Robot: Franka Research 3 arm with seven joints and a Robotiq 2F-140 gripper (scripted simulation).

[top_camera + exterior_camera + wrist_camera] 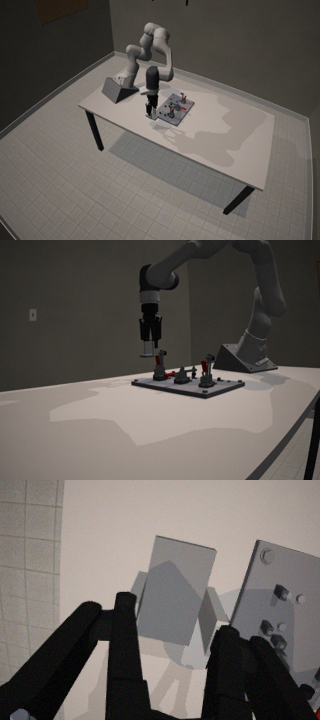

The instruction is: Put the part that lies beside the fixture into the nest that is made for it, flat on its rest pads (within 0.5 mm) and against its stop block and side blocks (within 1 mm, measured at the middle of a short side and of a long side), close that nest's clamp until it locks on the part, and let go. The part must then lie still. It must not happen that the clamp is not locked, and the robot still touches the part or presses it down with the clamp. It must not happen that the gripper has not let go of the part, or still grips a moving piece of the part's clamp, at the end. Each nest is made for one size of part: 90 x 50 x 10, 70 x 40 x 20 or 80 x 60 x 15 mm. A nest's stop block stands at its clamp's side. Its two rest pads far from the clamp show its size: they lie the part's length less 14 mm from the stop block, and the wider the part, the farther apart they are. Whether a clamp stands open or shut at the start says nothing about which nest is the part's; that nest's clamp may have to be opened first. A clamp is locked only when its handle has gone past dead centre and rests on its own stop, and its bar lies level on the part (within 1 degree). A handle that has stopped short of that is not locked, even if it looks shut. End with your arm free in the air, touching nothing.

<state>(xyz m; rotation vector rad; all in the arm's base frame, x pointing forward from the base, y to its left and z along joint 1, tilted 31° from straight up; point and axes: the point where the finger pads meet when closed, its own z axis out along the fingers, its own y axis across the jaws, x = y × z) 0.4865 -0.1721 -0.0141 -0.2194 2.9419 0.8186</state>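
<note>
Now: the fixture 270 mm to the left of my hand, 120 mm below it and 20 mm ahead of it. Also, from my hand: grey block part (30 mm below).
</note>
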